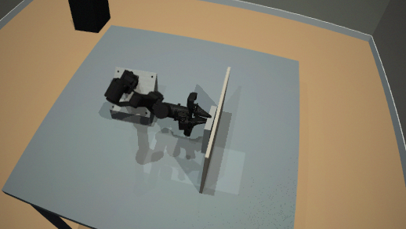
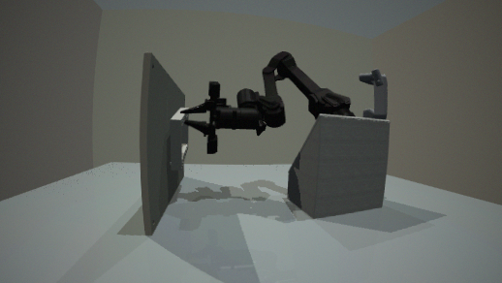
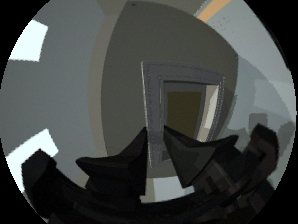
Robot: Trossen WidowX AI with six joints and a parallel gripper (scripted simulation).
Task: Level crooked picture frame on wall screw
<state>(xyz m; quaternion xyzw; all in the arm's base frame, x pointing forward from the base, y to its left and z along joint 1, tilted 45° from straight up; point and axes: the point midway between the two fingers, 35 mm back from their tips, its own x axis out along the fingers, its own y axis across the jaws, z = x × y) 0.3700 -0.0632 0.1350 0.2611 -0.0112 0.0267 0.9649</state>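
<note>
My gripper tip is 5 cm above the picture frame, 1 cm to the left of it and 1 cm short of it. Round my gripper tip: wall panel: 6 cm below, 2 cm ahead.
</note>
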